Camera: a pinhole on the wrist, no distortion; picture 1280 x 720 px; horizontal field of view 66.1 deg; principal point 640.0 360.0 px. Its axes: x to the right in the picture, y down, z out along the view. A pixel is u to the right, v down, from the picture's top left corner.
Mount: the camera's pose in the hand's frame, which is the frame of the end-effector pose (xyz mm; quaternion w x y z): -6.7 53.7 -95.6 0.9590 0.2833 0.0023 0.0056
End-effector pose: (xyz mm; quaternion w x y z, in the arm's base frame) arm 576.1 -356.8 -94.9 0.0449 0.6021 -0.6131 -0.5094
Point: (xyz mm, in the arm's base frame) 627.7 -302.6 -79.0
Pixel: 151 109
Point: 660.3 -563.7 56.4
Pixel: behind the camera
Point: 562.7 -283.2 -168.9
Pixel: 605 380
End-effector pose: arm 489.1 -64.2 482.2 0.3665 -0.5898 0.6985 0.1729
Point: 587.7 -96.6 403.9
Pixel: 1017 202
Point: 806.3 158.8 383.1
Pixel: 456 335
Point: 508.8 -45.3 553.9
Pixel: 51 45
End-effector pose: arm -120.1 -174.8 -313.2 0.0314 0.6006 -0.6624 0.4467
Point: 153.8 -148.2 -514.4
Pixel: 90 467
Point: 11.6 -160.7 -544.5
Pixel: outside the picture
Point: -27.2 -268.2 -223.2
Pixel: 1108 72
